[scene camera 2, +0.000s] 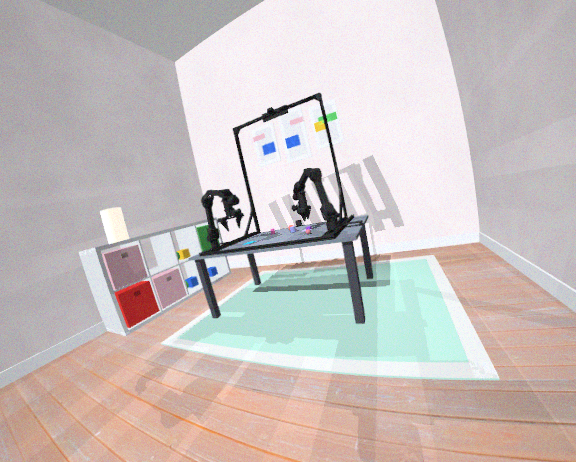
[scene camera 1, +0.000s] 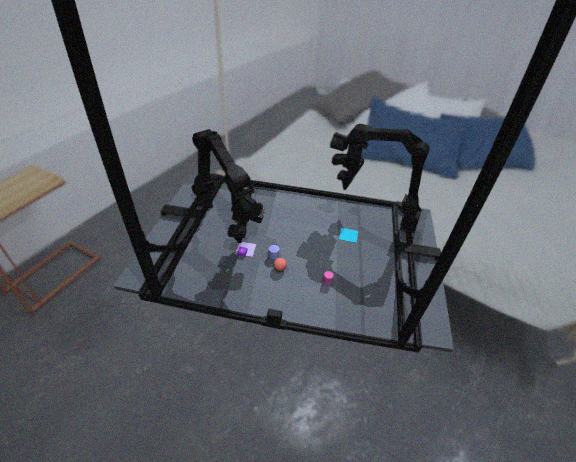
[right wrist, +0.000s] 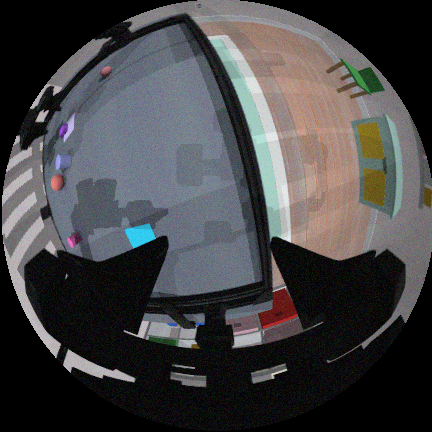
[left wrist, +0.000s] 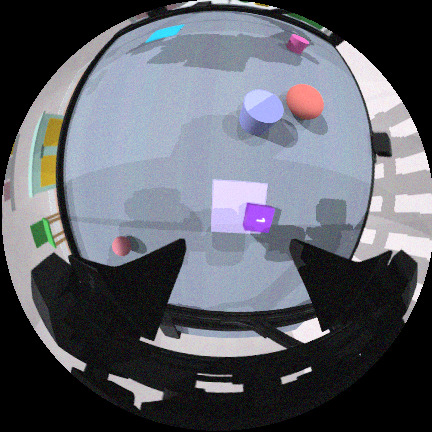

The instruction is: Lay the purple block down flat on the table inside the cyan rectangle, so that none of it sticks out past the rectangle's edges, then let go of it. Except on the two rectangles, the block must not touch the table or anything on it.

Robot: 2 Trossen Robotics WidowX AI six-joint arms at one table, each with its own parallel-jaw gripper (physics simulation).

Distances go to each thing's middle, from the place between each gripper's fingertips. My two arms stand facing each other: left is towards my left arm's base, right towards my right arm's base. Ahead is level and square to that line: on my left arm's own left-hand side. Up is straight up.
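I see the lavender cylinder (left wrist: 260,109), and my right hand is 11 cm above it, 36 cm past it and 27 cm to the right of it. The pale lilac rectangle (left wrist: 229,197) is 13 cm below my right hand, 35 cm behind it and 39 cm to the left of it. The purple block (left wrist: 257,217) is 12 cm below my right hand, 37 cm behind it and 40 cm to the left of it.
My left gripper is 60 mm above the purple block and 30 mm past it. The lavender cylinder is 50 mm below my left hand, 20 mm behind it and 130 mm to the right of it, whereas the pale lilac rectangle is 70 mm below my left hand, 10 mm behind it and 10 mm to the right of it.
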